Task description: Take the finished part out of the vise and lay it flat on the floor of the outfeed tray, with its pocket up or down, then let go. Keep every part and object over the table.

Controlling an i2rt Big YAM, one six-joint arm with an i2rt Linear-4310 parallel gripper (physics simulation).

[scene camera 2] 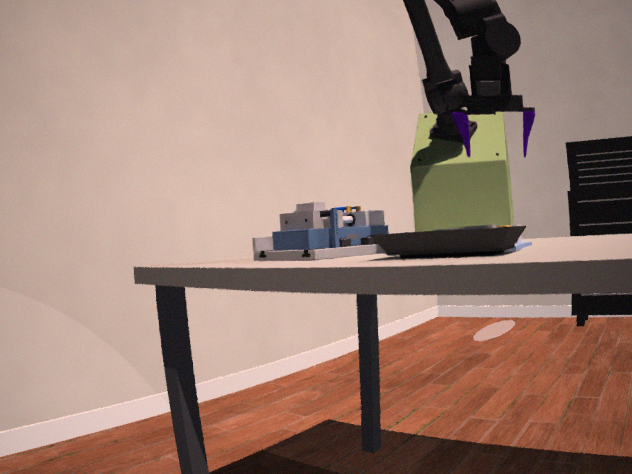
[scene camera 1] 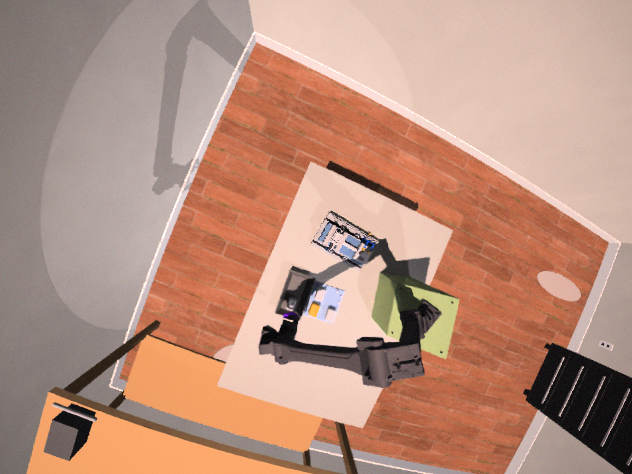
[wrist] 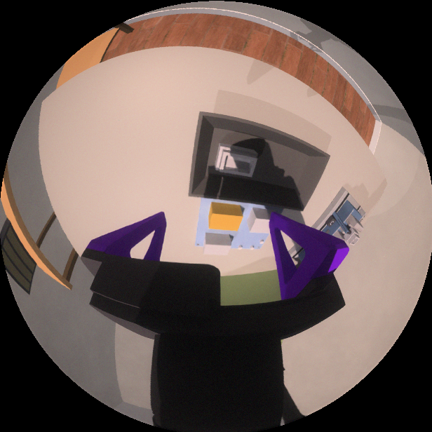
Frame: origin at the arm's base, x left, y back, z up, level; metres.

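Where they show: gripper, fingertip midpoint: (scene camera 2: 496, 157) (scene camera 1: 291, 322); arm's base at its link origin: (scene camera 2: 454, 131) (scene camera 1: 425, 316).
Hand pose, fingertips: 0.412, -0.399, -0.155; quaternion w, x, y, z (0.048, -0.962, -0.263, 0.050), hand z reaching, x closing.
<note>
Things, the pixels of their top centre, and the offset from my fingertips, as dx, dy, dz.
- finished part at its top centre: (scene camera 2: 480, 225) (scene camera 1: 291, 305) -0.032, -0.022, -0.110
- grey vise at its top centre: (scene camera 2: 330, 210) (scene camera 1: 348, 244) -0.452, -0.014, -0.058
- light blue plate at its top centre: (scene camera 1: 324, 303) -0.138, +0.116, -0.149
- yellow block at its top centre: (scene camera 1: 314, 310) -0.081, +0.090, -0.113
The finished part (scene camera 1: 291, 302) (wrist: 247, 166), a light grey block, lies flat on the floor of the dark outfeed tray (scene camera 1: 297, 278) (scene camera 2: 444, 243) (wrist: 199, 155), near one end, with its pocket up. It appears apart from the walls; the tray wall hides it in scene camera 2. The blue and grey vise (scene camera 1: 352, 240) (scene camera 2: 306, 238) (wrist: 342, 216) stands on its base plate beyond the tray; its jaws are too small to judge. My gripper (scene camera 2: 496, 156) (wrist: 217, 217) is open and empty, purple fingers pointing down, well above the table near the tray and touching neither tray nor part.
A light blue plate (scene camera 1: 334, 292) (wrist: 201, 231) beside the tray carries a yellow block (scene camera 1: 313, 309) (wrist: 225, 216) and grey blocks. A tall green box (scene camera 1: 383, 301) (scene camera 2: 462, 196) stands at the table's far side, by the arm's base. The vise stands near another table end.
</note>
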